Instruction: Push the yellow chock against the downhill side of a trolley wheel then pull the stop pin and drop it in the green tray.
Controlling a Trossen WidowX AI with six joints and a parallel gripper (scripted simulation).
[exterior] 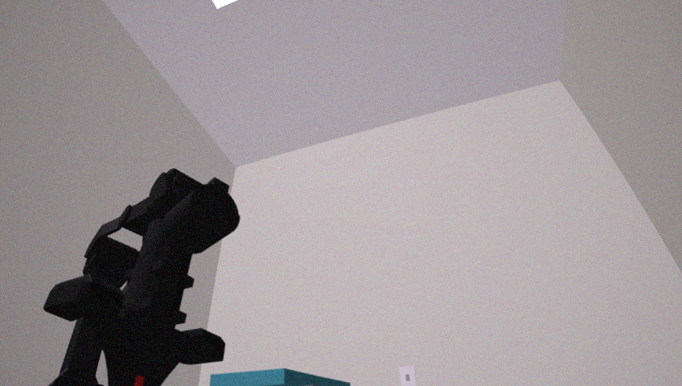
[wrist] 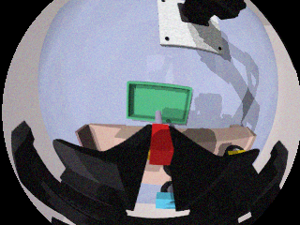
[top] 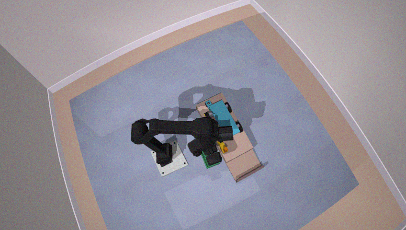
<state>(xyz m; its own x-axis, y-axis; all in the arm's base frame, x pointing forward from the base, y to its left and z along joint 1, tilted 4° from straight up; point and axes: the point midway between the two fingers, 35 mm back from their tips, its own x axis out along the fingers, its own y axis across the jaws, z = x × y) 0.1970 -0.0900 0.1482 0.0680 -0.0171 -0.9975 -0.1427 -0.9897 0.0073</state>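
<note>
The green tray is 120 mm below my gripper tip. From my gripper tip the other things lie so: cyan trolley: 130 mm ahead, 80 mm to the left; ramp: 130 mm ahead, 80 mm to the left, 70 mm below; red-headed stop pin: right at my gripper tip.
</note>
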